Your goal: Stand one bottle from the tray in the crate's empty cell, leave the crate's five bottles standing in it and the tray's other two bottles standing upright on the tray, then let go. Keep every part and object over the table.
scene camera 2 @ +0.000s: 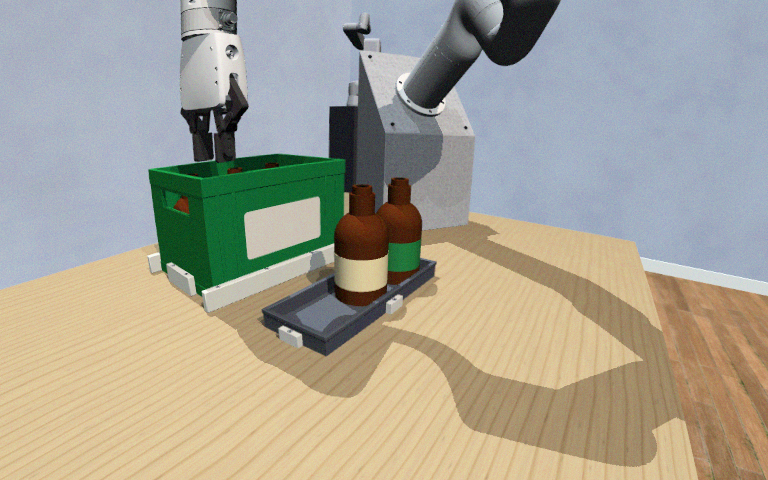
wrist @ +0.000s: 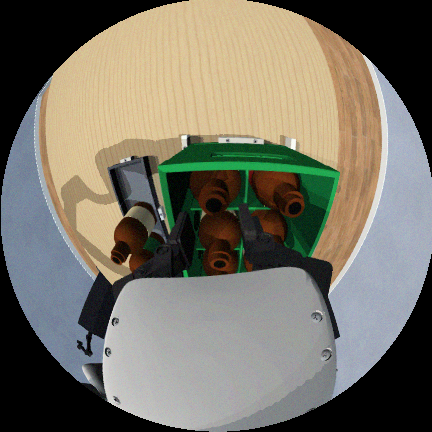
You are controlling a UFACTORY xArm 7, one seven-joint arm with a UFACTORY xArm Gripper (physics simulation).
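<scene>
The green crate holds several brown bottles. In the wrist view, one bottle stands in the near-left cell, another stands beside it, and more necks and shoulders show behind them; the rearmost cells are partly hidden by the gripper. My gripper is open and empty, with its fingertips just above the crate's rim level. On the dark tray, a cream-label bottle and a green-label bottle stand upright.
White blocks line the crate's foot, and small white blocks touch the tray. The grey robot pedestal stands behind the tray. The table's edge is at the right in the scene view.
</scene>
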